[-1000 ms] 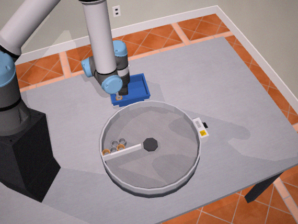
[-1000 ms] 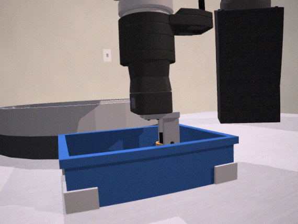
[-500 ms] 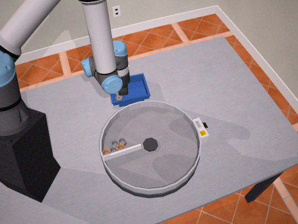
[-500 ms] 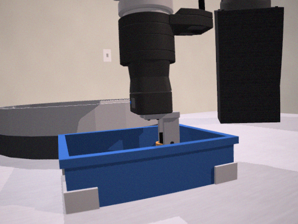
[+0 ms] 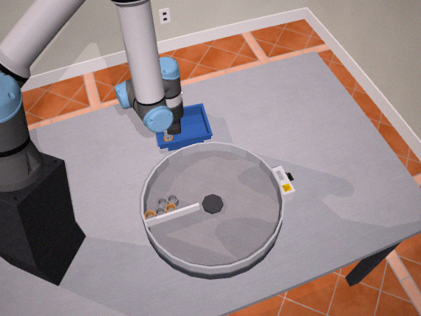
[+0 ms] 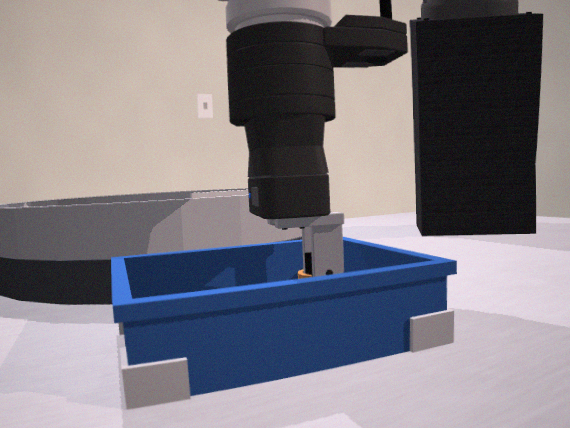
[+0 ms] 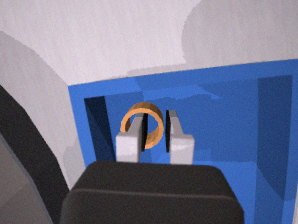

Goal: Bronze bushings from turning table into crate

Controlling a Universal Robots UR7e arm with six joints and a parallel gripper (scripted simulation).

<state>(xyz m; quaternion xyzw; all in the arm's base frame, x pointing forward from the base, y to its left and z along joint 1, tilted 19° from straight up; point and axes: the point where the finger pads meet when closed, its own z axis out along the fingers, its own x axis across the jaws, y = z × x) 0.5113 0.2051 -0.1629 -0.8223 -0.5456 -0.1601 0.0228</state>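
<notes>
The blue crate is 60 mm ahead of my hand and 10 mm to the left of it. Round my hand: turning table 320 mm to the right, 20 mm above, 10 mm ahead.
</notes>
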